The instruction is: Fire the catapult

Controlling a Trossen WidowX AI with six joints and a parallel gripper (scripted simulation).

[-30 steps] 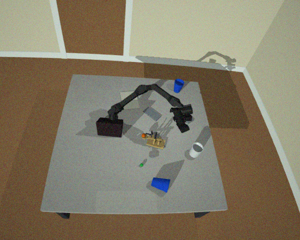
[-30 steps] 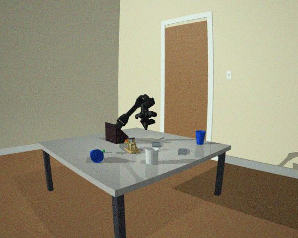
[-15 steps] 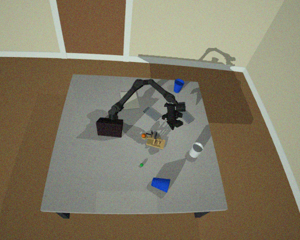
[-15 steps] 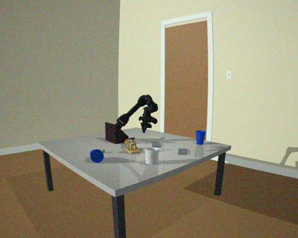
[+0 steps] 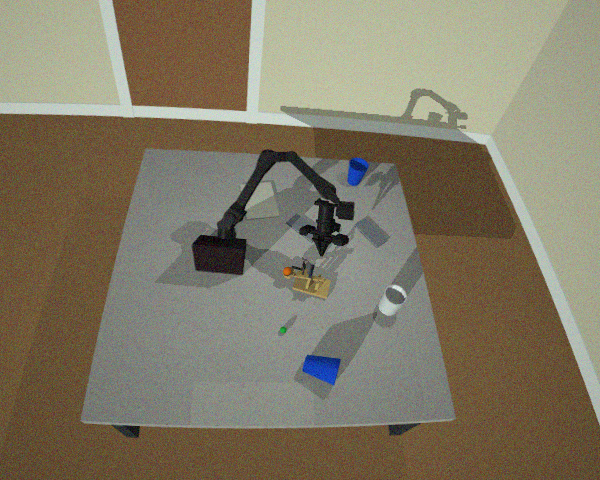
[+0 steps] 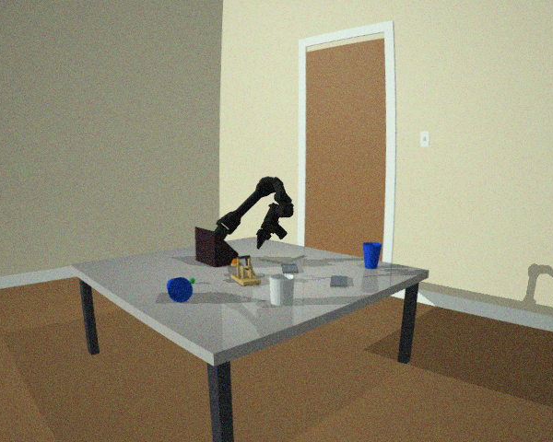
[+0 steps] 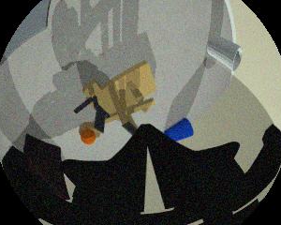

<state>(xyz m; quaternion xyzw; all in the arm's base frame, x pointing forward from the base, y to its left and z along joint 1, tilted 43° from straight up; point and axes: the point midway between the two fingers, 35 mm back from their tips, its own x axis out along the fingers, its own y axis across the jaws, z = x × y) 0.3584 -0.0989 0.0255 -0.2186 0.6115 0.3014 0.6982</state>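
My gripper tip is now 13 cm past the orange ball, 2 cm to the left of it and 8 cm above it. The rest, counted from my gripper tip: green ball: 16 cm behind, 24 cm to the right, 13 cm below; white mug: 28 cm ahead, 16 cm to the right, 11 cm below; wooden catapult: 6 cm behind, 2 cm to the right, 9 cm below.
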